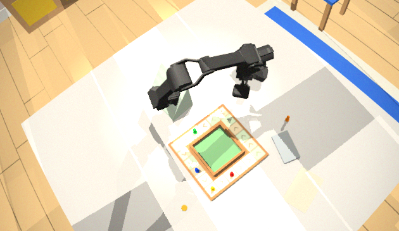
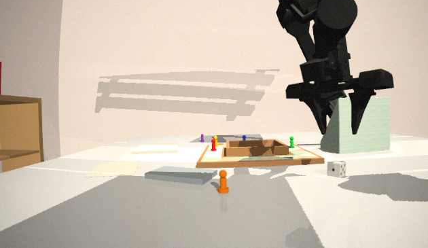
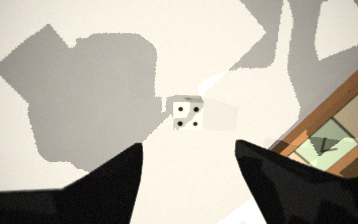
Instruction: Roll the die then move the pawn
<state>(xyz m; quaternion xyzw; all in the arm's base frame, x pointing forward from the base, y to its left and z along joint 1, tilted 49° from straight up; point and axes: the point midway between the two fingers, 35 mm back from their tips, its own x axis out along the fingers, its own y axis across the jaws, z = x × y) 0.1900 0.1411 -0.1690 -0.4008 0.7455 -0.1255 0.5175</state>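
Right now my gripper tip is 60 mm above the white die. From my gripper tip the other things lie so: orange pawn: 220 mm ahead, 60 mm below, 20 mm to the left; then green-floored tray: 260 mm to the right, 80 mm ahead, 70 mm below; then green pawn: 270 mm to the right, 50 mm below, 40 mm behind.
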